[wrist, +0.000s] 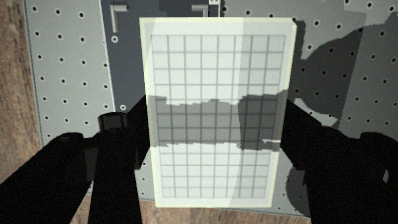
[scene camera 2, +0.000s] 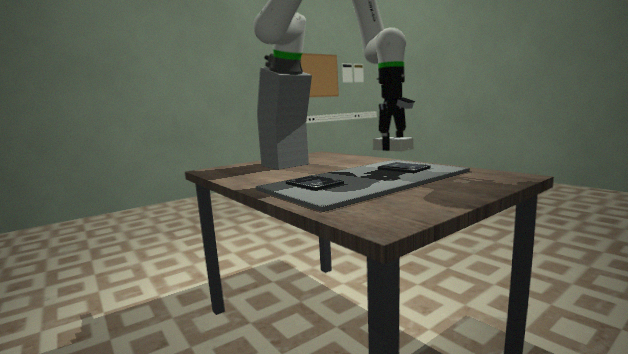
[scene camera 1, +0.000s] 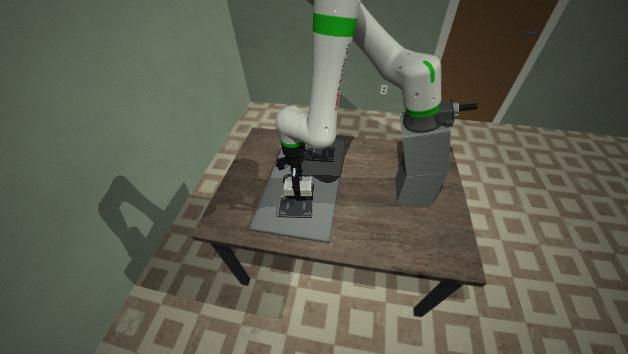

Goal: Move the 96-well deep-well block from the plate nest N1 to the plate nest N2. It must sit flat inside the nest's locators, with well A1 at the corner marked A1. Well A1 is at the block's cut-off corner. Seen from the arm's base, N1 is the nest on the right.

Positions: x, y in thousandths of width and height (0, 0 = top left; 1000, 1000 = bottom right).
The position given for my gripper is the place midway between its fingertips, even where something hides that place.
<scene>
In view: my gripper (scene camera 2: 627, 422) and a white 96-well deep-well block (wrist: 544, 395).
My gripper also shows in the wrist view (wrist: 534, 480).
</scene>
